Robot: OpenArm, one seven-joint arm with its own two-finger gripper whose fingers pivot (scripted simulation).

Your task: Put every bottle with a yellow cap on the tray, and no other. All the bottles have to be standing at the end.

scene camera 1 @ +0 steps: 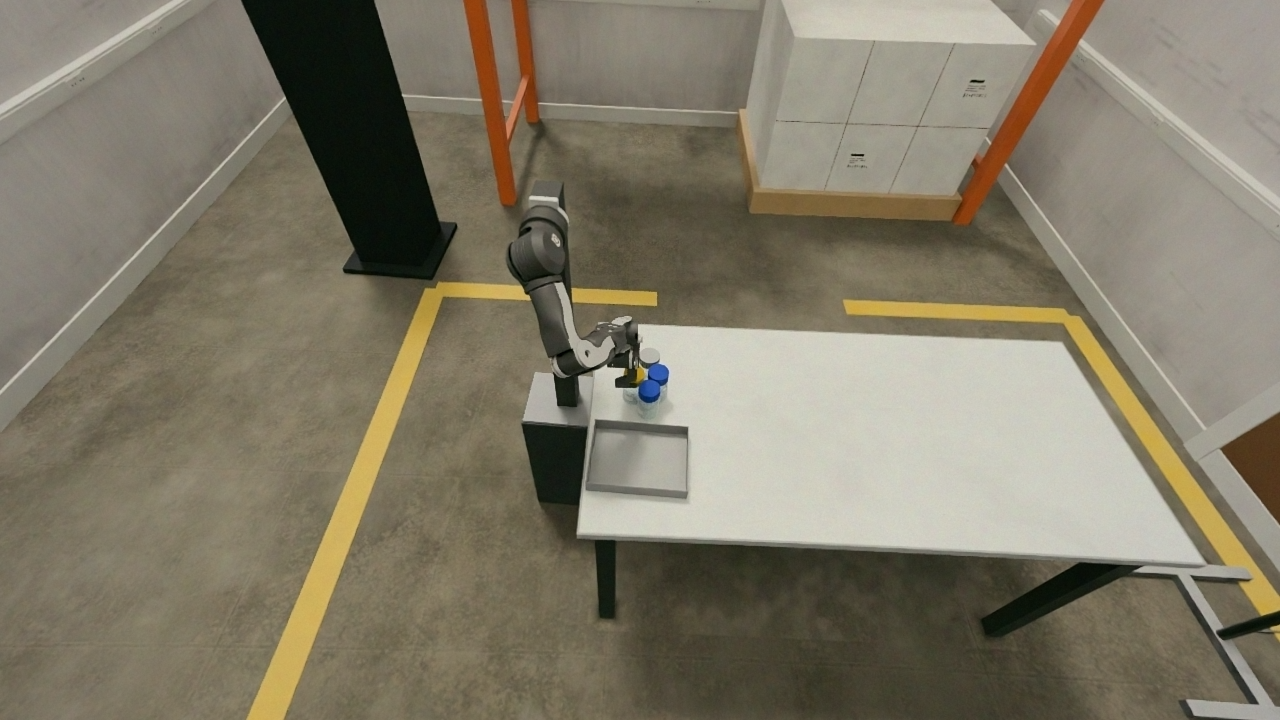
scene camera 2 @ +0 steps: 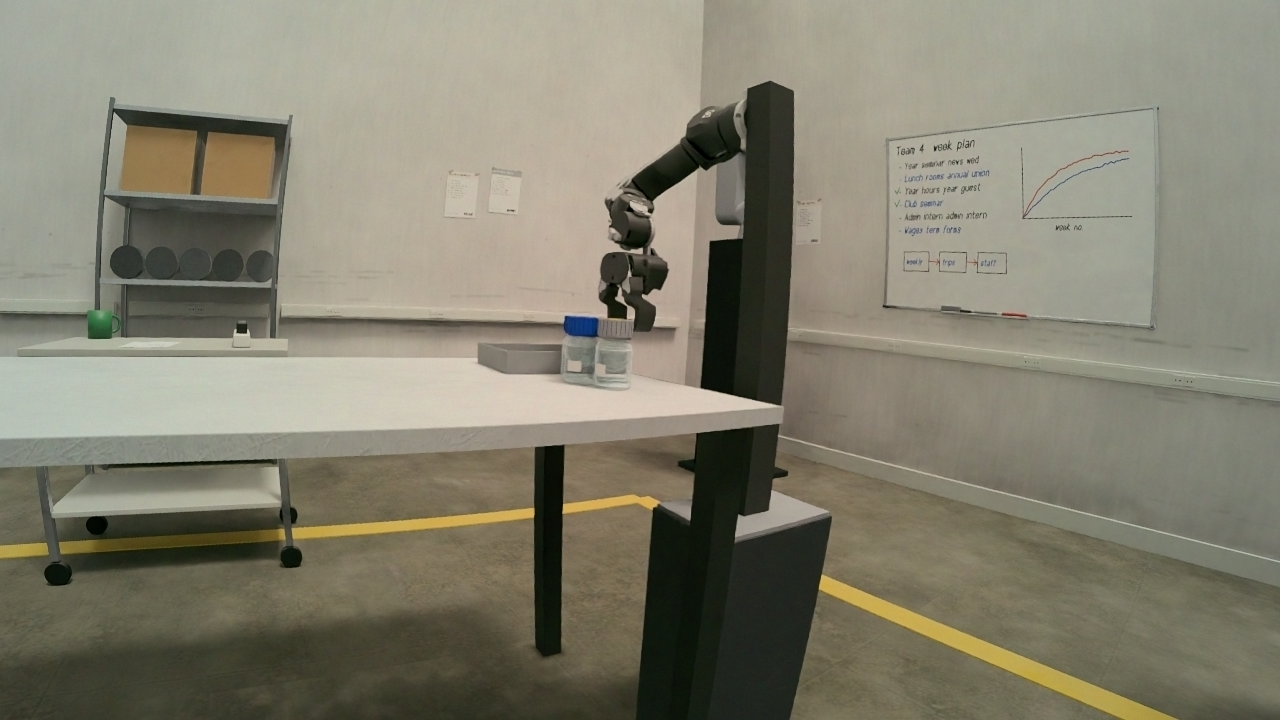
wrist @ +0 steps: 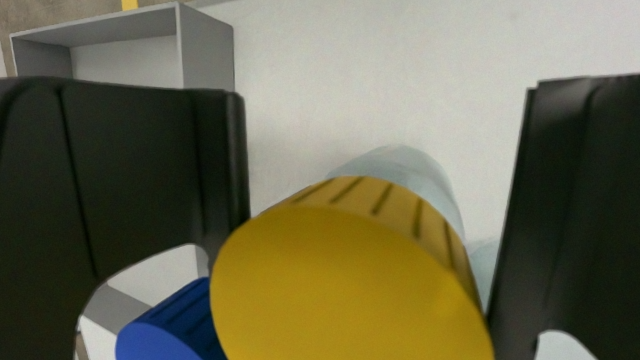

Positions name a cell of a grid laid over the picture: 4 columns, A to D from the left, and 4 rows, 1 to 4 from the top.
Labels:
gripper: scene camera 1 B3; scene camera 2 B2; wrist C3
grey tray: scene camera 1 B3; scene camera 2 B3; wrist A1

